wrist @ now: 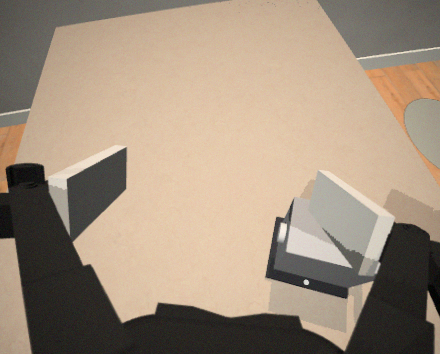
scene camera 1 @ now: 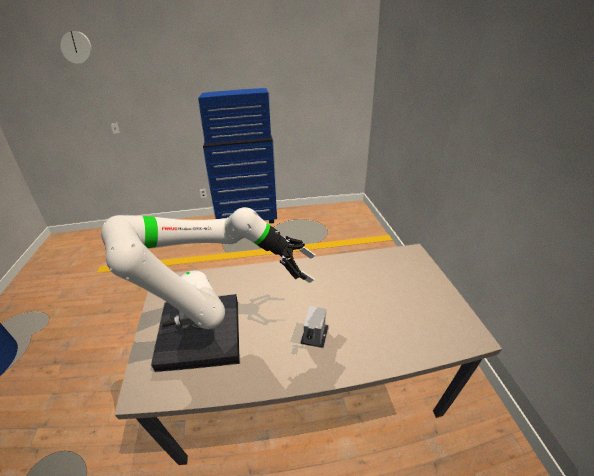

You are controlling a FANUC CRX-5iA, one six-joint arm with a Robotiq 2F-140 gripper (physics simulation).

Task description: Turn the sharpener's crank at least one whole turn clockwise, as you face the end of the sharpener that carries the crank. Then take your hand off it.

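Places are measured from the arm's base along level axes (x right, y back, z down), in centimetres.
Pixels of known places: gripper, fingertip midpoint: point(wrist: 221, 179) point(scene camera 1: 312, 268).
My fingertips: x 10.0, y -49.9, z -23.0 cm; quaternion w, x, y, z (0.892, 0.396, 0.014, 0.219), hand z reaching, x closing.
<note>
Behind a point stands the place of what it marks.
The sharpener point(scene camera 1: 316, 318) {x 23.8, y -46.3, z -7.2 cm} point(wrist: 312, 254) {x 18.8, y -45.0, z -7.2 cm} stands on the table, a grey and white body on a dark base. In the wrist view it is at lower right, partly covered by the right finger. A small pale rounded part point(wrist: 282, 232) {x 17.6, y -49.3, z -3.9 cm} shows at its left edge; I cannot tell whether it belongs to the crank. The crank is not clearly made out in either view. My gripper point(scene camera 1: 309, 266) {x 10.0, y -49.9, z -23.0 cm} point(wrist: 221, 179) {x 10.0, y -49.9, z -23.0 cm} is wide open and empty. It hangs above the table, higher than the sharpener and towards the far side in the scene view, apart from it.
The beige table point(scene camera 1: 390, 300) {x 17.1, y -90.6, z 5.6 cm} point(wrist: 200, 100) {x 16.1, y -87.2, z 5.6 cm} carries the robot's black base plate point(scene camera 1: 225, 345) {x 19.3, y -7.0, z -0.3 cm} to the left of the sharpener. A blue drawer cabinet point(scene camera 1: 242, 165) stands on the floor behind the table. A grey wall point(scene camera 1: 490, 150) rises beyond the table's right end.
</note>
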